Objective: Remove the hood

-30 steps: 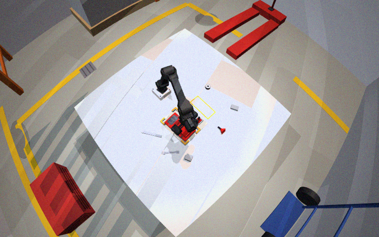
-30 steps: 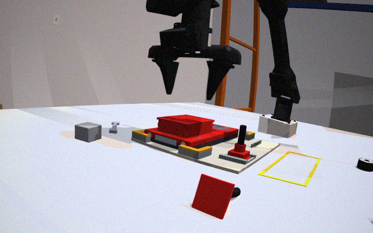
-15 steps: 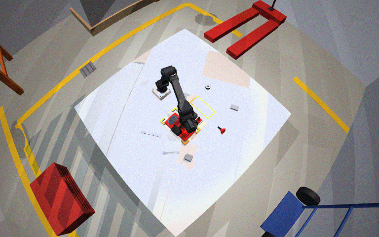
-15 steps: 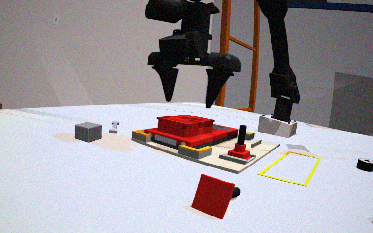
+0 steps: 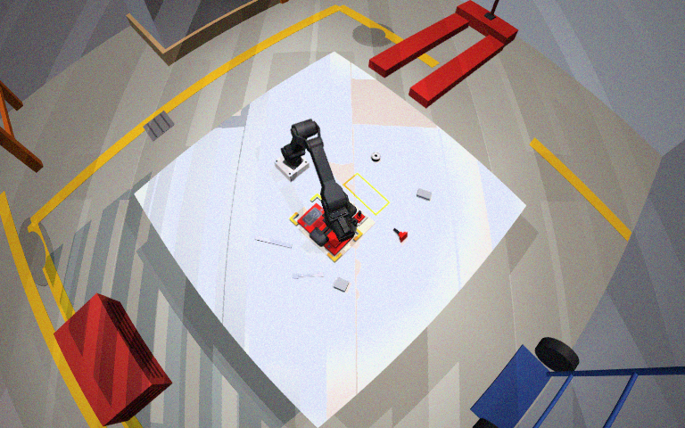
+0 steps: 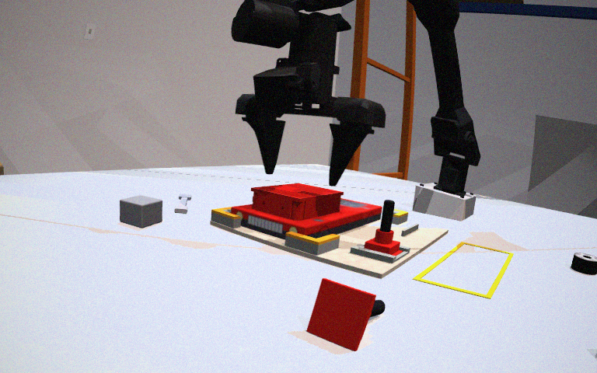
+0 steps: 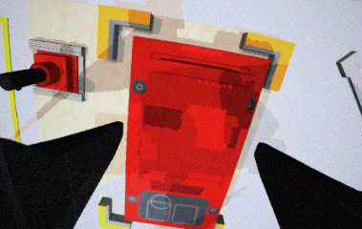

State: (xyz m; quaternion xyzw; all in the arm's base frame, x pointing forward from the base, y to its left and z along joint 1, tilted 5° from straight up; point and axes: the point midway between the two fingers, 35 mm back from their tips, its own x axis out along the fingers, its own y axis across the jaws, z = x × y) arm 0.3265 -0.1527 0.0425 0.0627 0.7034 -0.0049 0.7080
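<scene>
Now: gripper tip 2 cm above the red hood.
</scene>
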